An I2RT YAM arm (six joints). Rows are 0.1 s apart.
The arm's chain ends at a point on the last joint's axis. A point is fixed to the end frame.
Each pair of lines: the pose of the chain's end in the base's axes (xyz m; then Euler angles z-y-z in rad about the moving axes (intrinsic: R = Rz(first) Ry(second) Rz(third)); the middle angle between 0 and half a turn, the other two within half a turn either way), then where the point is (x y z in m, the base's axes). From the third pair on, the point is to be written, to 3 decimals.
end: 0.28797 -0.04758 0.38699 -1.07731 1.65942 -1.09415
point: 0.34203 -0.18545 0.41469
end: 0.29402 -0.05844 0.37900 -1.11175 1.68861 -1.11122
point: 0.34427 -0.19848 0.40269
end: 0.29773 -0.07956 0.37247 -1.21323 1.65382 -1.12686
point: 0.334 -0.223 0.402
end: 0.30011 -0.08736 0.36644 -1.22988 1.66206 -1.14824
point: 0.335 -0.231 0.395
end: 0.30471 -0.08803 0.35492 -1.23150 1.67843 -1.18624
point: 0.341 -0.232 0.381
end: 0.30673 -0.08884 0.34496 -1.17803 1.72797 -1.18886
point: 0.351 -0.232 0.364
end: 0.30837 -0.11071 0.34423 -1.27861 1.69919 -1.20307
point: 0.338 -0.256 0.368
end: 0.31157 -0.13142 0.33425 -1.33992 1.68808 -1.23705
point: 0.334 -0.278 0.360
